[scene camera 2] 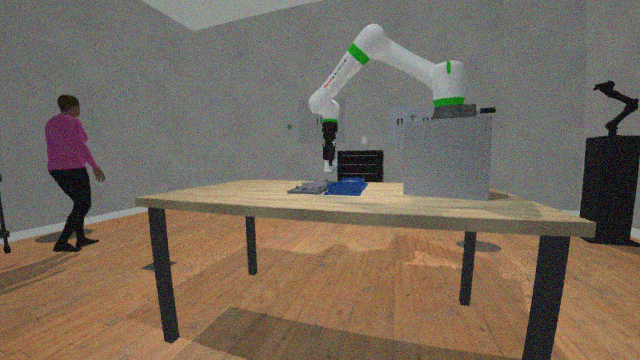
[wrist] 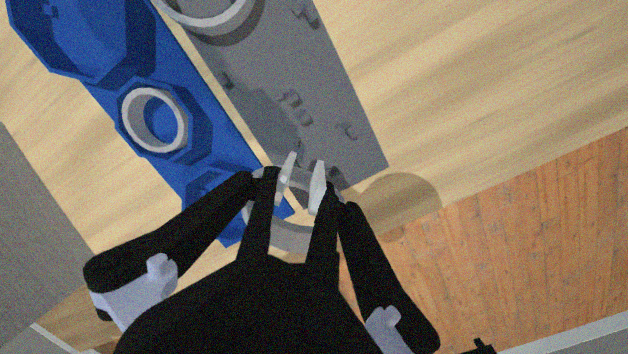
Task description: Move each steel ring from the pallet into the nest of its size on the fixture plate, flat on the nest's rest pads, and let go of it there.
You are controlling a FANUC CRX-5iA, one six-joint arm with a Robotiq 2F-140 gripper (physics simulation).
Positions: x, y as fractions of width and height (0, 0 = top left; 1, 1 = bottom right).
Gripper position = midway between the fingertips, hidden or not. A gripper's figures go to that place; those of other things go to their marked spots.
Labels:
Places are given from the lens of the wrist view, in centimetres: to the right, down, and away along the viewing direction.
gripper (wrist: 0.48, 0.47): -1, -1, 22
grey fixture plate (wrist: 0.43, 0.15): -6, -16, 24
blue pallet (wrist: 0.27, 0.18): -20, -16, 24
The marked spots on the blue pallet and the grey fixture plate are 14 cm apart.

